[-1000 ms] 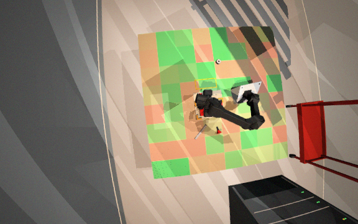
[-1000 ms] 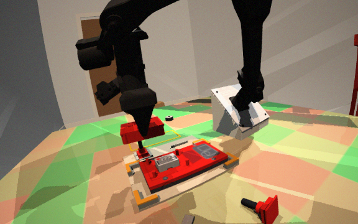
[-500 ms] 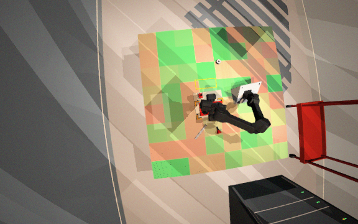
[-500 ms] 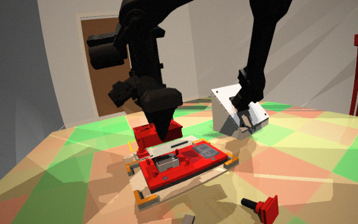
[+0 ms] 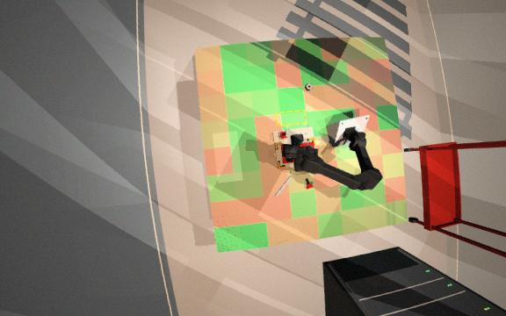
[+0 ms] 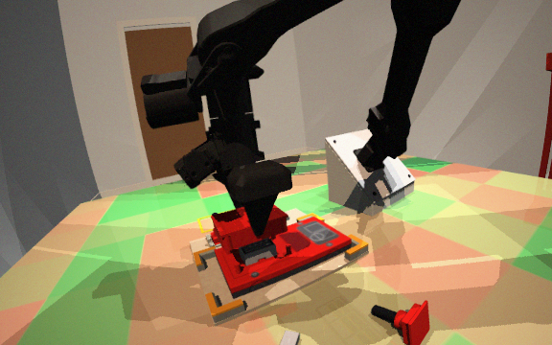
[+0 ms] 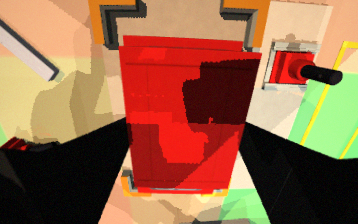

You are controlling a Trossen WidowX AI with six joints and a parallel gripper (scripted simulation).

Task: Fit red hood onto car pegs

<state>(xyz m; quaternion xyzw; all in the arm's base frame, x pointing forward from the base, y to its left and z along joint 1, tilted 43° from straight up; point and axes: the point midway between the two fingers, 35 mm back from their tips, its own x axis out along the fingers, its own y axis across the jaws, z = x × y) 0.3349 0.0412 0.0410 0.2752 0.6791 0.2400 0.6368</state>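
My gripper tip is now 5 cm above the white engine block and 1 cm to the right of it. From my gripper tip the other things lie so: black ring 38 cm to the right, 20 cm behind, 7 cm below; red hood 1 cm above; grey bar 19 cm to the left, 8 cm ahead, 7 cm below.
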